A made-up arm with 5 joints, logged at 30 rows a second.
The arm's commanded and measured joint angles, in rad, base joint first. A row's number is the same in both.
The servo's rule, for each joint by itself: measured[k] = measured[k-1] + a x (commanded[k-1-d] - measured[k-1]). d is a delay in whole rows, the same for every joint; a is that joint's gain. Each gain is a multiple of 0.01, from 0.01 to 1. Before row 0 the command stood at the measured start. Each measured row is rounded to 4 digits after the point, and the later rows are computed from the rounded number. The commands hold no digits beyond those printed.
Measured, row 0: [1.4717 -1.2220 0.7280 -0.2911 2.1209]
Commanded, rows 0 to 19: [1.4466 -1.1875 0.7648 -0.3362 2.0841]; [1.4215 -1.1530 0.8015 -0.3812 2.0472]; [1.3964 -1.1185 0.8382 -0.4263 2.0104]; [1.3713 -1.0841 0.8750 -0.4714 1.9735]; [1.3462 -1.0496 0.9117 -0.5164 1.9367]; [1.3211 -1.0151 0.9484 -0.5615 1.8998]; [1.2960 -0.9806 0.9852 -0.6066 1.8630]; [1.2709 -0.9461 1.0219 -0.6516 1.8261]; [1.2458 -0.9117 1.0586 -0.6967 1.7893]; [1.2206 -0.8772 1.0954 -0.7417 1.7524]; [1.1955 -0.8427 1.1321 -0.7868 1.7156]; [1.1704 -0.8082 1.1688 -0.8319 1.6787]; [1.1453 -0.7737 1.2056 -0.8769 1.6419]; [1.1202 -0.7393 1.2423 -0.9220 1.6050]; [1.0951 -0.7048 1.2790 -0.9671 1.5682]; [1.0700 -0.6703 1.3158 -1.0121 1.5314]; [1.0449 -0.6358 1.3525 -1.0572 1.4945]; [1.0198 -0.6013 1.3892 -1.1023 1.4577]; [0.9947 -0.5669 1.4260 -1.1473 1.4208]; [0.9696 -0.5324 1.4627 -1.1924 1.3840]
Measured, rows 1 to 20: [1.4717 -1.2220 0.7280 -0.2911 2.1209]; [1.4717 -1.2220 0.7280 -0.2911 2.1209]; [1.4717 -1.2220 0.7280 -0.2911 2.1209]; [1.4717 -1.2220 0.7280 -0.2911 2.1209]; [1.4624 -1.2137 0.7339 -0.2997 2.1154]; [1.4473 -1.1991 0.7447 -0.3152 2.1052]; [1.4285 -1.1798 0.7597 -0.3363 2.0910]; [1.4073 -1.1568 0.7781 -0.3620 2.0734]; [1.3847 -1.1311 0.7995 -0.3913 2.0529]; [1.3612 -1.1033 0.8233 -0.4236 2.0299]; [1.3371 -1.0739 0.8492 -0.4584 2.0049]; [1.3126 -1.0432 0.8768 -0.4951 1.9781]; [1.2879 -1.0116 0.9059 -0.5334 1.9498]; [1.2630 -0.9793 0.9362 -0.5730 1.9202]; [1.2380 -0.9465 0.9675 -0.6136 1.8895]; [1.2130 -0.9133 0.9997 -0.6551 1.8579]; [1.1880 -0.8798 1.0326 -0.6972 1.8255]; [1.1629 -0.8461 1.0662 -0.7399 1.7924]; [1.1378 -0.8122 1.1002 -0.7831 1.7588]; [1.1127 -0.7781 1.1347 -0.8266 1.7247]
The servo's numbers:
d 4
a 0.37 0.24 0.16 0.19 0.15

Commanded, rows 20 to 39: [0.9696 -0.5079 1.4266 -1.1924 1.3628]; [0.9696 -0.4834 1.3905 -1.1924 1.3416]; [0.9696 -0.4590 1.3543 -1.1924 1.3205]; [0.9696 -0.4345 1.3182 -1.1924 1.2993]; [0.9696 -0.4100 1.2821 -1.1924 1.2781]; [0.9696 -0.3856 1.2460 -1.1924 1.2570]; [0.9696 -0.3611 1.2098 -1.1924 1.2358]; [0.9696 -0.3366 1.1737 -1.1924 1.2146]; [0.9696 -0.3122 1.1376 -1.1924 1.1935]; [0.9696 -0.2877 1.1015 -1.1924 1.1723]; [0.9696 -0.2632 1.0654 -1.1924 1.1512]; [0.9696 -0.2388 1.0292 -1.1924 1.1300]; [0.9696 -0.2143 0.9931 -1.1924 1.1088]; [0.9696 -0.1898 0.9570 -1.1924 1.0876]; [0.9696 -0.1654 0.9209 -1.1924 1.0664]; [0.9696 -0.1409 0.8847 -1.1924 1.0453]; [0.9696 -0.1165 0.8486 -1.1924 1.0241]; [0.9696 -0.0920 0.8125 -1.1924 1.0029]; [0.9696 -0.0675 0.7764 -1.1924 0.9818]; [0.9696 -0.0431 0.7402 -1.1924 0.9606]
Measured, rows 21 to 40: [1.0876 -0.7439 1.1695 -0.8704 1.6902]; [1.0625 -0.7097 1.2047 -0.9145 1.6553]; [1.0374 -0.6754 1.2401 -0.9587 1.6201]; [1.0123 -0.6411 1.2757 -1.0031 1.5847]; [0.9965 -0.6091 1.2998 -1.0391 1.5514]; [0.9865 -0.5789 1.3143 -1.0682 1.5199]; [0.9802 -0.5501 1.3207 -1.0918 1.4900]; [0.9763 -0.5224 1.3203 -1.1109 1.4614]; [0.9738 -0.4954 1.3142 -1.1264 1.4339]; [0.9722 -0.4690 1.3033 -1.1389 1.4074]; [0.9712 -0.4431 1.2883 -1.1491 1.3817]; [0.9706 -0.4175 1.2700 -1.1573 1.3566]; [0.9702 -0.3922 1.2488 -1.1640 1.3321]; [0.9700 -0.3671 1.2252 -1.1694 1.3081]; [0.9699 -0.3422 1.1996 -1.1738 1.2846]; [0.9698 -0.3174 1.1723 -1.1773 1.2614]; [0.9697 -0.2927 1.1436 -1.1802 1.2385]; [0.9697 -0.2680 1.1137 -1.1825 1.2159]; [0.9697 -0.2434 1.0829 -1.1844 1.1935]; [0.9697 -0.2188 1.0512 -1.1859 1.1713]
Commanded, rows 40 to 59: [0.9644 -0.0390 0.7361 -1.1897 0.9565]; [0.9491 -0.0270 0.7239 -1.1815 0.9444]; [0.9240 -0.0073 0.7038 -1.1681 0.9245]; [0.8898 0.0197 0.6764 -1.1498 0.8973]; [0.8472 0.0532 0.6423 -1.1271 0.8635]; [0.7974 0.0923 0.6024 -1.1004 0.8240]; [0.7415 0.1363 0.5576 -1.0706 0.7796]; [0.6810 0.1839 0.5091 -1.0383 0.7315]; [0.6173 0.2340 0.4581 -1.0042 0.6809]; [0.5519 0.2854 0.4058 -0.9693 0.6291]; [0.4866 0.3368 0.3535 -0.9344 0.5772]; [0.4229 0.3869 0.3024 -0.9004 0.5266]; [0.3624 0.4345 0.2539 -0.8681 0.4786]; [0.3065 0.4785 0.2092 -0.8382 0.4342]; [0.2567 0.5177 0.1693 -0.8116 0.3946]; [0.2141 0.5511 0.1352 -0.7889 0.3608]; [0.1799 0.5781 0.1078 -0.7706 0.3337]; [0.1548 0.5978 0.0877 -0.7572 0.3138]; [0.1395 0.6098 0.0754 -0.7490 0.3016]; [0.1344 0.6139 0.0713 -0.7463 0.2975]
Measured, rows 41 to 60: [0.9697 -0.1942 1.0188 -1.1871 1.1492]; [0.9697 -0.1697 0.9858 -1.1881 1.1273]; [0.9697 -0.1452 0.9523 -1.1889 1.1055]; [0.9697 -0.1207 0.9184 -1.1896 1.0838]; [0.9677 -0.1011 0.8892 -1.1896 1.0647]; [0.9608 -0.0833 0.8628 -1.1881 1.0467]; [0.9472 -0.0651 0.8374 -1.1843 1.0284]; [0.9260 -0.0447 0.8116 -1.1777 1.0087]; [0.8968 -0.0212 0.7845 -1.1681 0.9869]; [0.8600 0.0060 0.7554 -1.1552 0.9625]; [0.8162 0.0373 0.7238 -1.1391 0.9351]; [0.7662 0.0725 0.6894 -1.1199 0.9046]; [0.7111 0.1113 0.6524 -1.0979 0.8710]; [0.6522 0.1531 0.6129 -1.0735 0.8347]; [0.5909 0.1972 0.5714 -1.0471 0.7961]; [0.5287 0.2427 0.5284 -1.0192 0.7557]; [0.4672 0.2887 0.4845 -0.9905 0.7141]; [0.4077 0.3343 0.4405 -0.9616 0.6721]; [0.3518 0.3783 0.3971 -0.9331 0.6305]; [0.3009 0.4198 0.3552 -0.9057 0.5900]
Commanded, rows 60 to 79: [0.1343 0.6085 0.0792 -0.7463 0.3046]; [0.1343 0.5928 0.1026 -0.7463 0.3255]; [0.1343 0.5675 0.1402 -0.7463 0.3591]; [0.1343 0.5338 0.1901 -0.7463 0.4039]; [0.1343 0.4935 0.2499 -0.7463 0.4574]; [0.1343 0.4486 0.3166 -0.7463 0.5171]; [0.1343 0.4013 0.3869 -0.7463 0.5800]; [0.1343 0.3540 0.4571 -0.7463 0.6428]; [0.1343 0.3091 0.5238 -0.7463 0.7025]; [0.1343 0.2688 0.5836 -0.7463 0.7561]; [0.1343 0.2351 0.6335 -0.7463 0.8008]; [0.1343 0.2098 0.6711 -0.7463 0.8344]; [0.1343 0.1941 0.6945 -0.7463 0.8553]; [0.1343 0.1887 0.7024 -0.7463 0.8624]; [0.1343 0.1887 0.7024 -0.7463 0.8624]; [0.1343 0.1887 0.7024 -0.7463 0.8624]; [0.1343 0.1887 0.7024 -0.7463 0.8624]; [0.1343 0.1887 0.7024 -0.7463 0.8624]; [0.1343 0.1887 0.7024 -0.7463 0.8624]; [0.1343 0.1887 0.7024 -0.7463 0.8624]
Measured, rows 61 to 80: [0.2561 0.4578 0.3156 -0.8800 0.5516]; [0.2186 0.4914 0.2791 -0.8567 0.5159]; [0.1893 0.5198 0.2465 -0.8362 0.4838]; [0.1690 0.5424 0.2185 -0.8191 0.4559]; [0.1562 0.5583 0.1962 -0.8053 0.4332]; [0.1481 0.5666 0.1812 -0.7941 0.4170]; [0.1430 0.5668 0.1746 -0.7850 0.4083]; [0.1398 0.5589 0.1771 -0.7776 0.4076]; [0.1378 0.5432 0.1887 -0.7717 0.4151]; [0.1365 0.5205 0.2092 -0.7669 0.4304]; [0.1357 0.4919 0.2376 -0.7630 0.4528]; [0.1352 0.4588 0.2727 -0.7598 0.4813]; [0.1349 0.4229 0.3129 -0.7572 0.5145]; [0.1347 0.3859 0.3562 -0.7551 0.5507]; [0.1346 0.3497 0.4006 -0.7534 0.5882]; [0.1345 0.3161 0.4439 -0.7521 0.6251]; [0.1344 0.2868 0.4840 -0.7510 0.6596]; [0.1344 0.2633 0.5189 -0.7501 0.6900]; [0.1344 0.2454 0.5483 -0.7494 0.7159]; [0.1344 0.2318 0.5730 -0.7488 0.7379]
